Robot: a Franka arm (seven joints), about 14 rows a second.
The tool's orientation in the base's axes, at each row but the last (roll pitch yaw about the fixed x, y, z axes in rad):
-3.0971, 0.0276, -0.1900
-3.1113, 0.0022, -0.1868
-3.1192, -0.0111, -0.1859
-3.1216, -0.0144, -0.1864
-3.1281, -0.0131, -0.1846
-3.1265, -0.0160, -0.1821
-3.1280, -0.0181, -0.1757
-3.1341, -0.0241, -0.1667
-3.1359, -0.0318, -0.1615
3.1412, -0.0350, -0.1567
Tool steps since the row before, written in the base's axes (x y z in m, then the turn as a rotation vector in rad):
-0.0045, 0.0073, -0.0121, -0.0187, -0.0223, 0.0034
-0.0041, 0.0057, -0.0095, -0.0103, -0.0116, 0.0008
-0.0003, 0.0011, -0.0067, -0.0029, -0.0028, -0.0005
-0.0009, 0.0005, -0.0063, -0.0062, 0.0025, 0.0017
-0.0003, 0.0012, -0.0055, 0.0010, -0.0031, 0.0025
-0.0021, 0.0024, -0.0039, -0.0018, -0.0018, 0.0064
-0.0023, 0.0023, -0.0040, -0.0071, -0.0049, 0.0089
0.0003, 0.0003, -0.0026, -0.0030, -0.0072, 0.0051
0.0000, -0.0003, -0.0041, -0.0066, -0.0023, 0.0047
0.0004, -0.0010, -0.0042, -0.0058, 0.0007, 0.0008
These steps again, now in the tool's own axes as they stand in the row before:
-0.0055, -0.0058, 0.0125, -0.0142, 0.0253, -0.0041
-0.0051, -0.0045, 0.0097, -0.0080, 0.0133, -0.0012
-0.0006, -0.0009, 0.0067, -0.0023, 0.0033, 0.0004
-0.0011, -0.0002, 0.0063, -0.0065, -0.0013, -0.0018
-0.0006, -0.0011, 0.0055, 0.0016, 0.0028, -0.0025
-0.0026, -0.0019, 0.0039, -0.0013, 0.0020, -0.0065
-0.0027, -0.0018, 0.0040, -0.0060, 0.0059, -0.0091
0.0002, -0.0003, 0.0026, -0.0016, 0.0076, -0.0052
-0.0001, 0.0003, 0.0041, -0.0060, 0.0033, -0.0049
0.0004, 0.0009, 0.0042, -0.0058, 0.0002, -0.0010

